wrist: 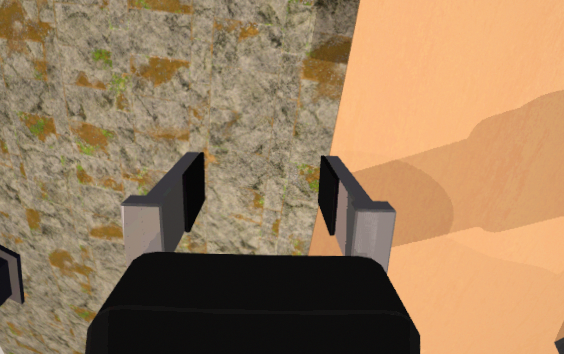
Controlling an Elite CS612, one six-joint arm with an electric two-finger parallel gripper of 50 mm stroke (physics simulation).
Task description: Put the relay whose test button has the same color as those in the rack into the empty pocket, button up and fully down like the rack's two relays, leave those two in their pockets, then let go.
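Places are measured from the arm's base along level axes (x left, y back, z up), in centimetres.
Where they show: gripper, fingertip midpoint: [262, 178].
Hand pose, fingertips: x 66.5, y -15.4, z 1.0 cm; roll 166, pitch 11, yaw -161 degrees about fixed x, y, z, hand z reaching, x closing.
Note:
After its pixels a point has its place.
My gripper [262, 178] {x 66.5, y -15.4, z 1.0 cm} is open, its two fingers wide apart with black pads facing each other. Nothing is between the fingers. It hangs above the left edge of the table top, with the stone-patterned floor showing between the fingertips. The relays, the rack and the empty pocket do not show in the wrist view.
The orange-tan table top [450, 75] {x 52.0, y -19.3, z -27.8 cm} fills the right side, with shadows across it. Its edge runs down the view just right of the middle. The stone floor [100, 165] lies to the left. Dark object parts show at the lower left edge and the lower right corner.

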